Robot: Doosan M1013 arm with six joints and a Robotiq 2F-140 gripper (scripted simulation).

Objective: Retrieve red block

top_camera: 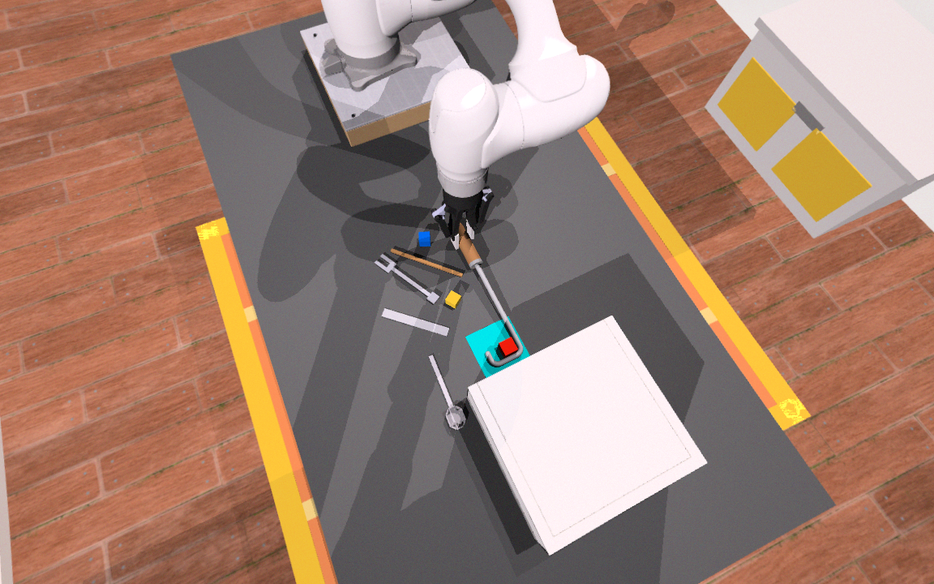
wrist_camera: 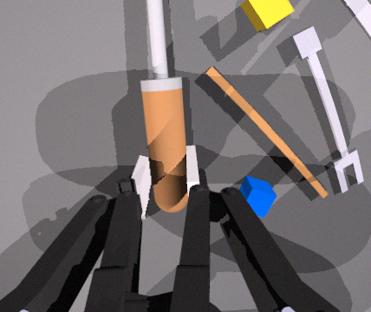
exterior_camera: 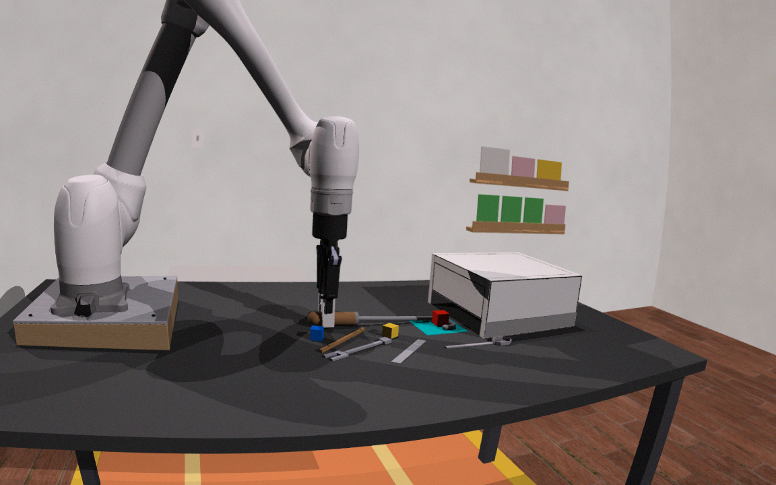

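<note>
Right now my hand is 5 cm past the blue cube, 7 cm to the left of it and 3 cm above it. Round my hand: wooden stick: 10 cm to the right, 4 cm below; then hook tool: 13 cm ahead, 5 cm to the right, 3 cm below; then yellow block: 11 cm ahead, 10 cm to the right, 3 cm below.
</note>
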